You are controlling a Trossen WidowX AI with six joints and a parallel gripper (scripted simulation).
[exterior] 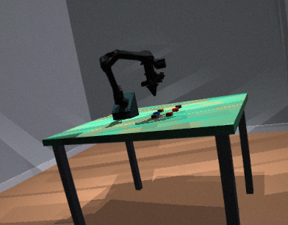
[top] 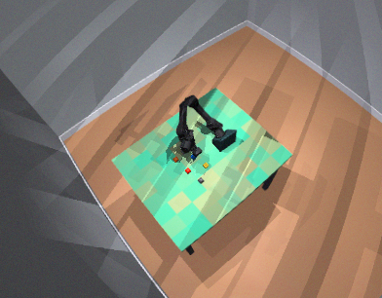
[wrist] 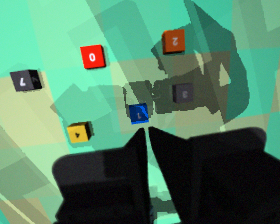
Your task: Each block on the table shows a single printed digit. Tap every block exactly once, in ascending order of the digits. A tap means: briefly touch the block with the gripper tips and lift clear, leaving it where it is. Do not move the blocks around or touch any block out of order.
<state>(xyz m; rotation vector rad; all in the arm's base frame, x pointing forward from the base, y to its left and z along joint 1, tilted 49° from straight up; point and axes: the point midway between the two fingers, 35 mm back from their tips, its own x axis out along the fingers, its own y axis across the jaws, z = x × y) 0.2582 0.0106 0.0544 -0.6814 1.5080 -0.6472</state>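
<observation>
The orange block lies 11 cm below my gripper tip, 10 cm ahead of it and 7 cm to the right of it. From my gripper tip the other things lie so: blue block (11 cm below, 1 cm behind); grey block (11 cm below, 8 cm to the right, 2 cm ahead); red block (11 cm below, 9 cm ahead, 7 cm to the left).
</observation>
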